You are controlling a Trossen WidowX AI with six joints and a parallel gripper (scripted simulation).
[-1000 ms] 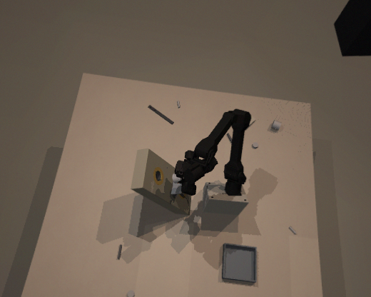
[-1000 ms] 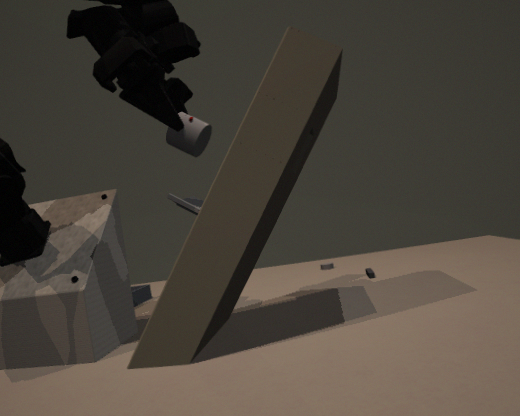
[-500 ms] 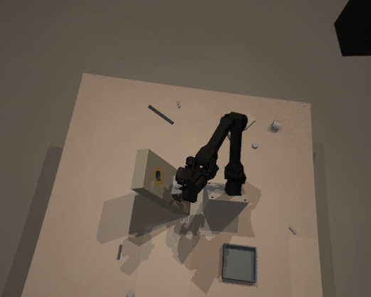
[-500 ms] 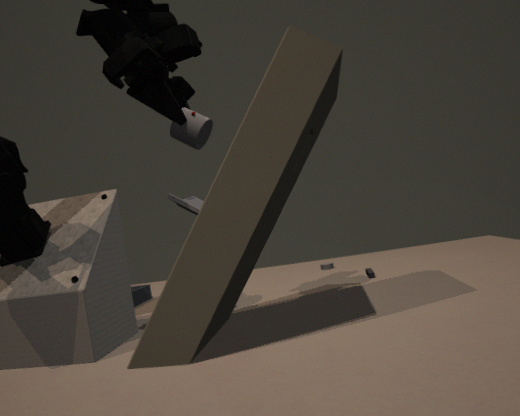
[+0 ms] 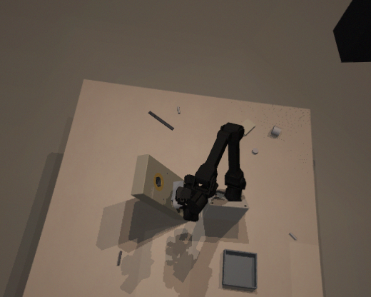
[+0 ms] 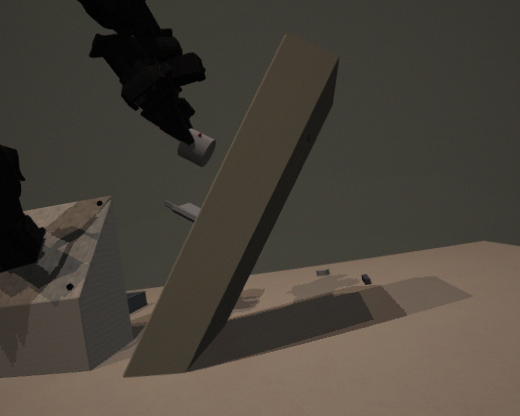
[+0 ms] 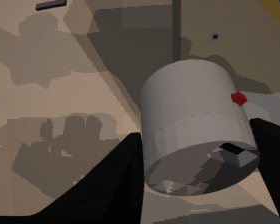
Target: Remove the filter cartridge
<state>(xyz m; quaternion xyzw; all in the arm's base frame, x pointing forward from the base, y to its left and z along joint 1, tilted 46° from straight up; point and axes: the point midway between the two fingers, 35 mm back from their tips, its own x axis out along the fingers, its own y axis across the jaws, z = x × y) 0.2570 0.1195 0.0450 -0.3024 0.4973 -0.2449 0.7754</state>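
Now: the grey framed tray 280 mm behind my gripper tip, 260 mm below it and 240 mm to the left of it. Also, from my gripper tip: round filter cartridge (right at my gripper tip); grey shelf (120 mm below, 90 mm to the right); service panel (110 mm below, 100 mm to the right, 60 mm ahead).
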